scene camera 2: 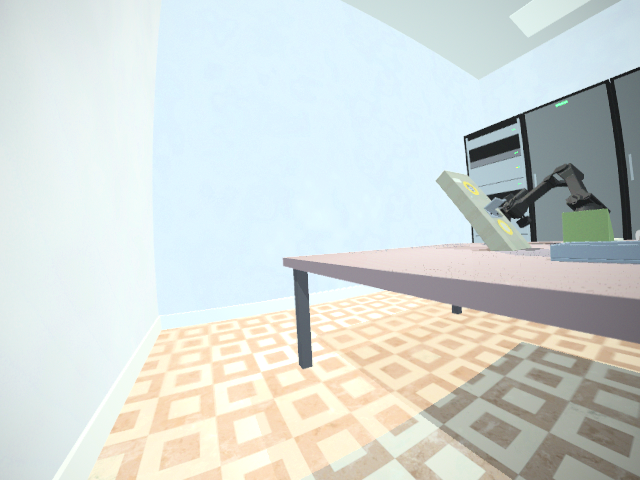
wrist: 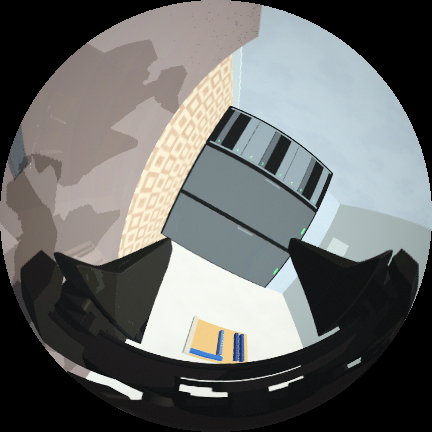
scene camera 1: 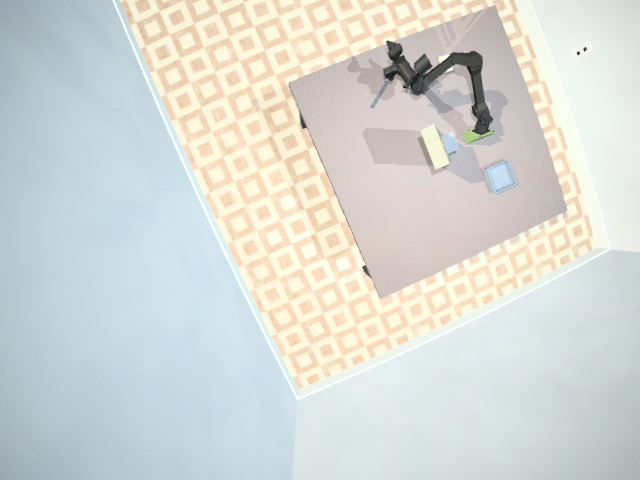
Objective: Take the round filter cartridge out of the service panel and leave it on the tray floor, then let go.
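Observation:
The service panel (scene camera 1: 435,147) (scene camera 2: 478,212) is a pale slab leaning on the table. Its face in scene camera 2 has two yellow rings, the upper ring (scene camera 2: 470,188) and the lower ring (scene camera 2: 505,226), with a blue-grey block (scene camera 1: 450,143) (scene camera 2: 494,206) sticking out between them. I cannot tell the round cartridge apart. The blue tray (scene camera 1: 500,176) (scene camera 2: 594,252) lies flat, its floor bare in scene camera 1. My gripper (scene camera 1: 391,59) (wrist: 232,244) is open and empty, over the table's far edge, well apart from panel and tray. The panel does not show in the wrist view.
A green block (scene camera 1: 471,136) (scene camera 2: 587,225) stands at the arm's base, between panel and tray. A thin blue-grey rod (scene camera 1: 379,95) lies on the table (scene camera 1: 413,227) near the gripper. Dark cabinets (scene camera 2: 568,134) (wrist: 235,200) and an orange wall board (wrist: 206,337) stand beyond the table.

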